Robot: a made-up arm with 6 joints. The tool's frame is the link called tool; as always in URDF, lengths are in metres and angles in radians. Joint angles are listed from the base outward.
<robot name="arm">
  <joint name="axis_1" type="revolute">
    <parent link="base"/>
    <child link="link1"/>
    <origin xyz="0 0 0.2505"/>
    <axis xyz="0 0 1"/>
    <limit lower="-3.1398" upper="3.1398"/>
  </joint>
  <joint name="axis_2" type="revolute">
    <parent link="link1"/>
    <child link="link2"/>
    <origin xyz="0 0 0"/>
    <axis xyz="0 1 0"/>
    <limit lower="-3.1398" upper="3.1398"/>
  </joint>
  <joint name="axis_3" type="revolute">
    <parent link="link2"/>
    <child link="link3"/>
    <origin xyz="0 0 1.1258"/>
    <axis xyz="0 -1 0"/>
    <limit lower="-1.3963" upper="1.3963"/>
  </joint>
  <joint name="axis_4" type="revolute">
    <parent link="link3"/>
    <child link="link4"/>
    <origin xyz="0 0 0"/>
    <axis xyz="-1 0 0"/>
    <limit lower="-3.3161" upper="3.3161"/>
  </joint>
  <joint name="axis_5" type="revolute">
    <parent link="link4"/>
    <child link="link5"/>
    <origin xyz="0.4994 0 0"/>
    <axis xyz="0 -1 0"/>
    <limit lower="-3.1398" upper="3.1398"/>
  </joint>
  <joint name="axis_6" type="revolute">
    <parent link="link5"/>
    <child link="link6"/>
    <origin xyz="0 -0.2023 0"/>
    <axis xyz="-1 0 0"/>
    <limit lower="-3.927" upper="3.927"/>
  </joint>
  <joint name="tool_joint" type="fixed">
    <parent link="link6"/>
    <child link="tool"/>
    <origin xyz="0 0 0"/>
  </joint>
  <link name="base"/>
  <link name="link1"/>
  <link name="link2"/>
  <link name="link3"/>
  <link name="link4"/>
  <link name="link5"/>
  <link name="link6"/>
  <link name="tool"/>
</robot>
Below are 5 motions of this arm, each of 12 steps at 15 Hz.
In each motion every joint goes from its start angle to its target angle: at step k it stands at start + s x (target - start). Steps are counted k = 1, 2, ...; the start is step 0. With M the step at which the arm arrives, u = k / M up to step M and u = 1 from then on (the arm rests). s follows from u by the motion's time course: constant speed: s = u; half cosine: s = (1 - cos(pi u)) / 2; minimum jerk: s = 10 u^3 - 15 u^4 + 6 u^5.
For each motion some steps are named. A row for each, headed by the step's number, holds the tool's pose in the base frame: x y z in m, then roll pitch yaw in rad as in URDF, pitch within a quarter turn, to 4 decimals.
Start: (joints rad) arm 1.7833 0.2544 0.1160 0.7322 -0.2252 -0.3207
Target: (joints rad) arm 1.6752 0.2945 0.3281 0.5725 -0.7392 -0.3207
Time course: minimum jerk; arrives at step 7
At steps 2, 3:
2: -0.0060 0.8153 1.4127 -0.4346 0.3371 1.5626
3: 0.0171 0.8220 1.4241 -0.4177 0.3925 1.4684

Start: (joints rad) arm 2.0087 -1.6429 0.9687 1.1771 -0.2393 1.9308
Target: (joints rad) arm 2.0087 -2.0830 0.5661 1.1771 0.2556 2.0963
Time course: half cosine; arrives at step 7
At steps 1, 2, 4, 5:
1: 0.7684 -1.4581 0.2352 -0.1034 -0.5980 -0.8924
2: 0.7650 -1.4508 0.1643 -0.0814 -0.5734 -0.9721
4: 0.7438 -1.4055 -0.0469 -0.0362 -0.4819 -1.1988
5: 0.7282 -1.3722 -0.1429 -0.0263 -0.4315 -1.2981

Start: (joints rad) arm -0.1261 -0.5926 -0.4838 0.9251 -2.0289 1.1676
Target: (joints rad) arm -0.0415 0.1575 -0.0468 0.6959 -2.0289 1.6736
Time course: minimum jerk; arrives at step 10
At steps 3, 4, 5, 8, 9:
3: -0.0348 -0.1246 1.4396 -3.1060 0.6319 -2.2144
4: 0.0934 -0.1431 1.4633 3.0250 0.6366 -2.2441
5: 0.2502 -0.1609 1.4724 2.8445 0.6388 -2.2820
8: 0.6355 -0.1832 1.4060 2.4089 0.6274 -2.3821
9: 0.6776 -0.1838 1.3908 2.3607 0.6245 -2.3937

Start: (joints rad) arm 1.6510 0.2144 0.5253 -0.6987 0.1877 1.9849
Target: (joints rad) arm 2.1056 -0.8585 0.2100 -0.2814 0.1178 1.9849
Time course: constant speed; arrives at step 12
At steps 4, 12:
4: 0.0936 0.3497 1.5407 -1.3579 -0.6999 1.6887
12: 0.4538 -0.3848 1.3970 -1.6259 -1.1804 2.0197

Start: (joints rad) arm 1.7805 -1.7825 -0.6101 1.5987 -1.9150 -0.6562
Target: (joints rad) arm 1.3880 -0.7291 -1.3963 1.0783 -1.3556 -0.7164
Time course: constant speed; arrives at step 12
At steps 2, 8, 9, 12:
2: 0.1491 -0.9436 0.7210 -0.0601 0.2280 0.0233
8: 0.0382 -0.4866 0.9457 -0.9218 0.3200 -0.0396
9: 0.0364 -0.4196 0.9482 -1.0628 0.3698 -0.0837
12: 0.0491 -0.2607 0.9211 -1.5035 0.5178 -0.3191

